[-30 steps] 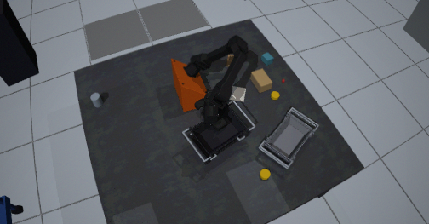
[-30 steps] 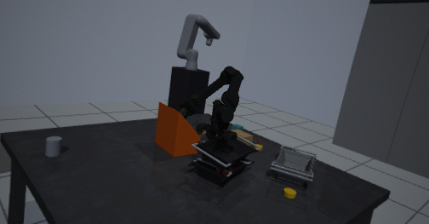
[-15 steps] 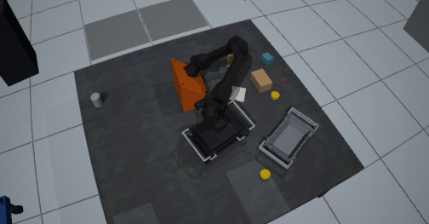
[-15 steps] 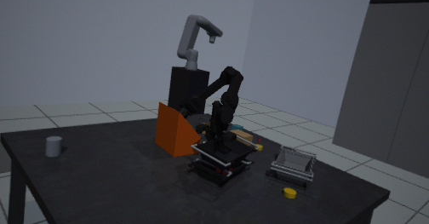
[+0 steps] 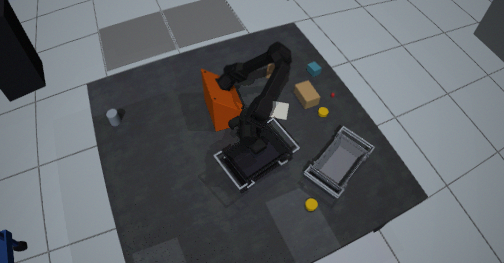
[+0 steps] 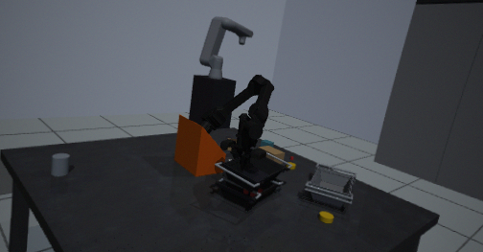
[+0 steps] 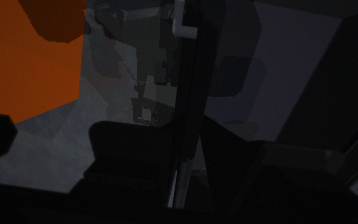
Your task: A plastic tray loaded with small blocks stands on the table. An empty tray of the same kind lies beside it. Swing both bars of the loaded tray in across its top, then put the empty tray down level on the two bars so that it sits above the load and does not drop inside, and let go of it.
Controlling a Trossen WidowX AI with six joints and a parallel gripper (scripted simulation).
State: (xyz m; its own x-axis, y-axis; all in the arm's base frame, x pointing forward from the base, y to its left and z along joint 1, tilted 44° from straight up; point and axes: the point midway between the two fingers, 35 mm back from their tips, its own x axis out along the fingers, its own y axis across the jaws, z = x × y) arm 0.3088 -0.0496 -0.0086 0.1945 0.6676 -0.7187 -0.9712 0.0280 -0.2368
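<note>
My gripper tip is 70 mm short of the black tray, 10 mm to the right of it and 30 mm below it. Round my gripper tip: pale block: 170 mm behind, 240 mm to the left, 90 mm below; then tan box: 150 mm behind, 430 mm to the left, 60 mm below; then teal cube: 280 mm behind, 580 mm to the left, 70 mm below.
</note>
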